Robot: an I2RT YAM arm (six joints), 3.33 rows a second.
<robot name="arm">
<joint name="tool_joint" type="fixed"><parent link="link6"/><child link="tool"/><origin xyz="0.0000 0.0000 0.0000"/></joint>
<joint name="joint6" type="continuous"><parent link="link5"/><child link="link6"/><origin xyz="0.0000 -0.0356 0.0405" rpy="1.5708 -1.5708 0.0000"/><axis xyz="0 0 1"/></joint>
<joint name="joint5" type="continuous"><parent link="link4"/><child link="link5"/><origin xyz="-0.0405 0.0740 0.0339" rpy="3.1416 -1.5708 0.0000"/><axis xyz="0 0 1"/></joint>
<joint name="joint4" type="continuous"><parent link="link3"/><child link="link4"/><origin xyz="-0.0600 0.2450 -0.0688"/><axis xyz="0 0 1"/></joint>
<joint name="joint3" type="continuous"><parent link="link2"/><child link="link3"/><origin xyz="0.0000 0.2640 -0.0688" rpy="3.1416 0.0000 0.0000"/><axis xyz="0 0 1"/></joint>
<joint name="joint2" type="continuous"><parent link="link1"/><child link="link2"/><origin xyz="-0.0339 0.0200 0.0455" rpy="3.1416 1.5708 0.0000"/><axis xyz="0 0 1"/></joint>
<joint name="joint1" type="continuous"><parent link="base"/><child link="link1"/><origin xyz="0.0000 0.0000 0.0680" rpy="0.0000 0.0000 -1.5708"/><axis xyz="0 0 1"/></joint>
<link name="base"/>
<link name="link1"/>
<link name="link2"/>
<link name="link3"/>
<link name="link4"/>
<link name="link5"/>
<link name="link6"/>
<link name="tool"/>
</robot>
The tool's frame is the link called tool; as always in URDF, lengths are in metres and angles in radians. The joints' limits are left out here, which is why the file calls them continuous.
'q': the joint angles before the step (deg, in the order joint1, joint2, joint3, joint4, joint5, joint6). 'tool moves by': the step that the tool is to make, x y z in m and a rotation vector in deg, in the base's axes. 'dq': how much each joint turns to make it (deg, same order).
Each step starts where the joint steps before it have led.
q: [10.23, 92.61, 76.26, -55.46, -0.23, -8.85]
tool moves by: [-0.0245, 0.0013, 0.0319, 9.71, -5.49, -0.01]
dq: [0.14, -7.95, -1.77, 1.22, -7.89, 3.34]
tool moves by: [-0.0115, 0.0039, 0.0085, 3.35, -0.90, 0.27]
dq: [0.88, -2.80, -0.93, -0.04, -2.52, 1.97]
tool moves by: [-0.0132, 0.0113, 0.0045, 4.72, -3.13, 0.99]
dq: [2.52, -3.86, -3.22, 4.13, -2.65, 3.35]
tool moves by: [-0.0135, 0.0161, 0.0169, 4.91, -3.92, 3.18]
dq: [3.72, -3.33, -0.14, 2.58, -2.70, 2.64]
